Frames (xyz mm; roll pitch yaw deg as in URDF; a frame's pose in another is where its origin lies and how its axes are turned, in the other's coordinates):
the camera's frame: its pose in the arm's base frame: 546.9 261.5 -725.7 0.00 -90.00 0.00
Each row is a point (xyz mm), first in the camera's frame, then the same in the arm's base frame.
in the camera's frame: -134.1 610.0 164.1
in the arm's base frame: 382.8 871.5 -859.8
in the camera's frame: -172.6 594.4 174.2
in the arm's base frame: 372.7 855.9 -898.3
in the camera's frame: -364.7 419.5 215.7
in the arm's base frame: 331.2 681.0 -1090.4
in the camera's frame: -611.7 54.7 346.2
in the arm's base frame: 200.7 316.2 -1337.4
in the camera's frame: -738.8 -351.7 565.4
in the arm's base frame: -18.5 -90.2 -1464.5
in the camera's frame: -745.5 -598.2 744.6
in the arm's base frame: -197.7 -336.7 -1471.2
